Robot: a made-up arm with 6 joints.
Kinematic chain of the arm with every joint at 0, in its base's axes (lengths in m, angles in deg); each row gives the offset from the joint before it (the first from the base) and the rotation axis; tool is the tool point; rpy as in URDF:
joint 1: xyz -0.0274 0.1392 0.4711 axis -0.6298 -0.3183 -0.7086
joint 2: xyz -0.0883 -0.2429 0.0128 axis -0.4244 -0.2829 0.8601
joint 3: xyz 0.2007 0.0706 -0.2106 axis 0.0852 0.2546 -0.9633
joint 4: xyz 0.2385 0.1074 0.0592 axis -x
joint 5: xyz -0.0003 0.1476 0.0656 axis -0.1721 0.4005 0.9
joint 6: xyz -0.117 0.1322 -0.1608 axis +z
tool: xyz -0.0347 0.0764 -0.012 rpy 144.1 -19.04 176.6
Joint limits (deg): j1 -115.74..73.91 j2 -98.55..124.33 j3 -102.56..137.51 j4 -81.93..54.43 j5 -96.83..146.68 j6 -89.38..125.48
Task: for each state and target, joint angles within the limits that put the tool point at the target. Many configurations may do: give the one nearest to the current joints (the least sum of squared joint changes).
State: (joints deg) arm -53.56 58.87 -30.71 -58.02 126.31 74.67
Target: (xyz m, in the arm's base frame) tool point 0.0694 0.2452 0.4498
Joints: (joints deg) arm -36.70 43.00 -28.15 -7.73 117.25 53.37
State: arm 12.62 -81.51 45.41 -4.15 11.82 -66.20
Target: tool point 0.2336 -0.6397 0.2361
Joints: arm 24.71 -75.88 44.55 -17.98 -13.41 -60.10
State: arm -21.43 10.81 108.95 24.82 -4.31 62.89
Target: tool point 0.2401 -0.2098 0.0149
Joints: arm 7.94 -5.42 128.80 33.61 -4.90 69.04
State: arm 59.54 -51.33 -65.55 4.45 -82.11 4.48
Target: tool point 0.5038 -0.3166 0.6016
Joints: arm 45.04 -64.58 -35.05 13.28 -88.18 4.29
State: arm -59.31 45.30 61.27 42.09 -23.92 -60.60
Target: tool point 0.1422 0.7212 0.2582
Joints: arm -52.67 49.70 63.74 14.42 -27.22 -66.23
